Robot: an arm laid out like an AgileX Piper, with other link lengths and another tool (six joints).
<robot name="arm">
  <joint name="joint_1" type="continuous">
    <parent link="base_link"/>
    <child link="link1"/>
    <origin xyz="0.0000 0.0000 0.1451" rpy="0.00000 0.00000 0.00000"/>
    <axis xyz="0 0 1"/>
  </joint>
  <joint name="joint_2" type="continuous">
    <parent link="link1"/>
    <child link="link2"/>
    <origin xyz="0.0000 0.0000 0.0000" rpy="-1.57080 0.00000 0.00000"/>
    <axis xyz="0 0 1"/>
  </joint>
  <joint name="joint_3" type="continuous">
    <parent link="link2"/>
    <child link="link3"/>
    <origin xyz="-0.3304 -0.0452 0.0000" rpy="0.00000 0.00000 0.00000"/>
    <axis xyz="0 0 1"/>
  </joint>
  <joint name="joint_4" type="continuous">
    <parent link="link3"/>
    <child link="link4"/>
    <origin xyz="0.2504 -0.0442 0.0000" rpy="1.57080 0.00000 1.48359"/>
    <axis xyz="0 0 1"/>
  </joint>
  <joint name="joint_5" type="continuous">
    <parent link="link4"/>
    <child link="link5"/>
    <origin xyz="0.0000 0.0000 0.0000" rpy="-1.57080 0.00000 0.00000"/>
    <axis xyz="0 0 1"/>
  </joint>
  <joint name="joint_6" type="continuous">
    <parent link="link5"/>
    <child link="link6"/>
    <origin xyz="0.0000 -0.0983 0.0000" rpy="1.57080 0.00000 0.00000"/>
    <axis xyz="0 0 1"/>
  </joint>
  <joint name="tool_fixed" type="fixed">
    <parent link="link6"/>
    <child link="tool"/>
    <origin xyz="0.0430 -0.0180 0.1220" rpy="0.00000 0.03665 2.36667"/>
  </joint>
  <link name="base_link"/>
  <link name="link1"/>
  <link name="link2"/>
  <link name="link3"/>
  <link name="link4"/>
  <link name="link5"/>
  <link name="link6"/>
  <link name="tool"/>
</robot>
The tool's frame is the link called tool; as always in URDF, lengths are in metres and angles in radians. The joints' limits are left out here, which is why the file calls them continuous.
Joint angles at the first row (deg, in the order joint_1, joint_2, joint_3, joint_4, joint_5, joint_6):
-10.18, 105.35, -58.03, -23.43, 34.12, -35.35
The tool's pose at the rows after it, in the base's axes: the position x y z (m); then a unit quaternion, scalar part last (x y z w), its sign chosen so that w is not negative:
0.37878 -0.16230 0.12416 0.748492 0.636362 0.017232 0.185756
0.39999 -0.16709 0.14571 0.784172 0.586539 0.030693 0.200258
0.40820 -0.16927 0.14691 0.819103 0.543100 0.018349 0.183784
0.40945 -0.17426 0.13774 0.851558 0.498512 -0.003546 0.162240
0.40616 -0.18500 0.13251 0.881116 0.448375 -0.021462 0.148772
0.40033 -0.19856 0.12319 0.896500 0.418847 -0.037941 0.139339
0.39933 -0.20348 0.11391 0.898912 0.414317 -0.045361 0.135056
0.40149 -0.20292 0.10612 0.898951 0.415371 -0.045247 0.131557
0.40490 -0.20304 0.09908 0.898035 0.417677 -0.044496 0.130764
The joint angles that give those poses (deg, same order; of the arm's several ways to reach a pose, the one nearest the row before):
-9.66, 105.78, -65.30, -22.95, 38.77, -29.66
-9.59, 107.56, -73.47, -22.29, 43.79, -24.52
-9.74, 111.26, -80.70, -20.76, 50.38, -20.73
-10.53, 115.44, -86.33, -19.77, 56.00, -16.82
-12.19, 118.49, -90.77, -19.29, 60.47, -12.89
-14.10, 120.76, -92.66, -19.33, 62.31, -11.18
-14.70, 122.13, -92.91, -19.52, 62.15, -10.94
-14.70, 123.06, -92.91, -19.27, 61.45, -10.92
-14.65, 124.01, -93.09, -19.28, 60.66, -10.91

